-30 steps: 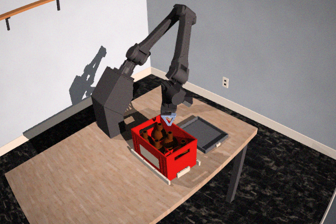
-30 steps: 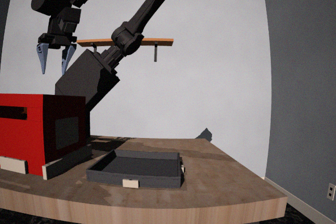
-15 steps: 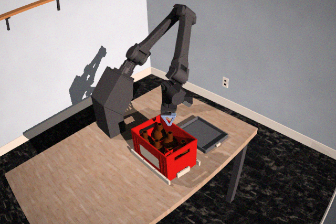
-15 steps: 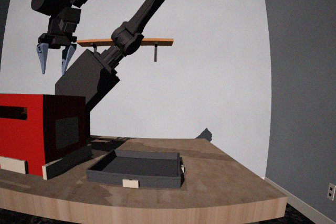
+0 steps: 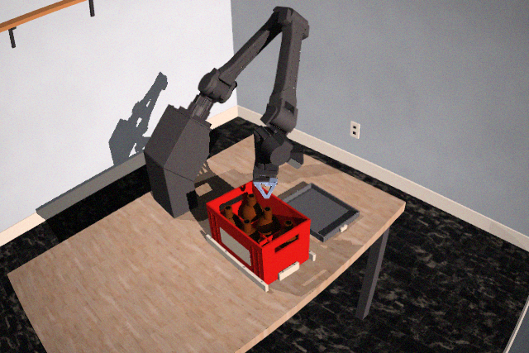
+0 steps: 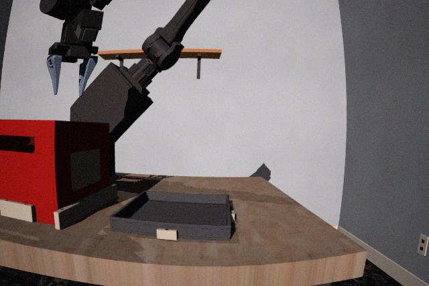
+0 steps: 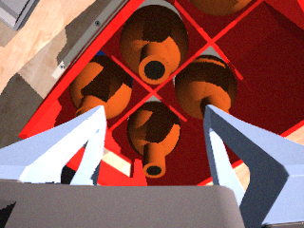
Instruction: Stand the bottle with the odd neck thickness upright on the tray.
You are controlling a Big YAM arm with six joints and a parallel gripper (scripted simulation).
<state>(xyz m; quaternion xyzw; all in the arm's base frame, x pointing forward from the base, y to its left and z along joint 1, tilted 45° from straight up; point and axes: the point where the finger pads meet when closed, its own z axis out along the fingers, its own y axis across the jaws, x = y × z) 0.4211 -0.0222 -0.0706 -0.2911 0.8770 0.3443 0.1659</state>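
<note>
The red crate lies 1 cm behind my hand, 4 cm to the right of it and 15 cm below it. From my hand the other things lie so: dark grey tray 1 cm ahead, 23 cm to the left, 22 cm below.
</note>
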